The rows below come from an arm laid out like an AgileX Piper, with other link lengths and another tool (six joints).
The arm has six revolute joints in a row. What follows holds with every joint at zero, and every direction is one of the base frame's. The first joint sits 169.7 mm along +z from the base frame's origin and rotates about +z. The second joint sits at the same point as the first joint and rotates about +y. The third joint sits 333.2 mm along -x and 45.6 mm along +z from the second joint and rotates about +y. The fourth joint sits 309.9 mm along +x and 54.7 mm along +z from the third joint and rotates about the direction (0.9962, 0, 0.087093). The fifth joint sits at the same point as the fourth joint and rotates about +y. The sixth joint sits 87.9 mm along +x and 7.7 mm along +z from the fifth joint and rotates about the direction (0.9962, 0, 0.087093). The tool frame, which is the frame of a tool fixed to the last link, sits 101.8 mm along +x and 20 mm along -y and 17.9 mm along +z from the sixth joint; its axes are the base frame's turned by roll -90.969, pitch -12.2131 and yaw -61.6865 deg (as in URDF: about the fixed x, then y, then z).
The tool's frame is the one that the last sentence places.
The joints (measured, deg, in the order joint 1, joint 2, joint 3, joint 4, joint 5, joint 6), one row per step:
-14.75, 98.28, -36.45, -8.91, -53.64, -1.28
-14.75, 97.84, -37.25, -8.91, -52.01, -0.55
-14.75, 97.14, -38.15, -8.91, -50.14, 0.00
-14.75, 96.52, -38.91, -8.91, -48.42, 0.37
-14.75, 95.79, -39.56, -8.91, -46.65, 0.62
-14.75, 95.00, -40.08, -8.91, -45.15, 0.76
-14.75, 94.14, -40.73, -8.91, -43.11, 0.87
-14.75, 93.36, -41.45, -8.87, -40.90, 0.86
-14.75, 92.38, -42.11, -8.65, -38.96, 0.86
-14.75, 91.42, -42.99, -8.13, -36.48, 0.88
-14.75, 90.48, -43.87, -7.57, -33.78, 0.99
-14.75, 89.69, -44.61, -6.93, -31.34, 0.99
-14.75, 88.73, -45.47, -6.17, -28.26, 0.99
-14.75, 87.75, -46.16, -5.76, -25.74, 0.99
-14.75, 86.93, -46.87, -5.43, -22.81, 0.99
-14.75, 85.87, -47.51, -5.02, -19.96, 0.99
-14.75, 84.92, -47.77, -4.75, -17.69, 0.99
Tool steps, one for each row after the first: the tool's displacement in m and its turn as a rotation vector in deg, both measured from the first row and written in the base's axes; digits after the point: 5 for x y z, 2 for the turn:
0.00258, -0.00132, 0.00347, 0.61, 0.31, -0.19
0.00506, -0.00267, 0.00920, 0.99, 0.54, -0.39
0.00696, -0.00381, 0.01395, 1.23, 0.85, -0.58
0.00810, -0.00477, 0.01883, 1.36, 1.22, -0.77
0.00856, -0.00544, 0.02429, 1.37, 1.41, -0.94
0.00913, -0.00636, 0.02958, 1.38, 1.95, -1.16
0.00986, -0.00749, 0.03427, 1.32, 2.66, -1.43
0.00975, -0.00873, 0.04119, 1.34, 2.94, -1.79
0.00990, -0.01091, 0.04789, 1.63, 3.50, -2.42
0.00970, -0.01309, 0.05375, 2.12, 4.26, -3.08
0.00915, -0.01510, 0.05819, 2.62, 5.06, -3.73
0.00802, -0.01726, 0.06296, 3.29, 6.17, -4.47
0.00644, -0.01834, 0.06849, 3.66, 6.93, -4.93
0.00487, -0.01933, 0.07152, 4.08, 8.25, -5.37
0.00220, -0.02003, 0.07633, 4.54, 9.31, -5.82
-0.00115, -0.02012, 0.07903, 4.90, 10.30, -6.14

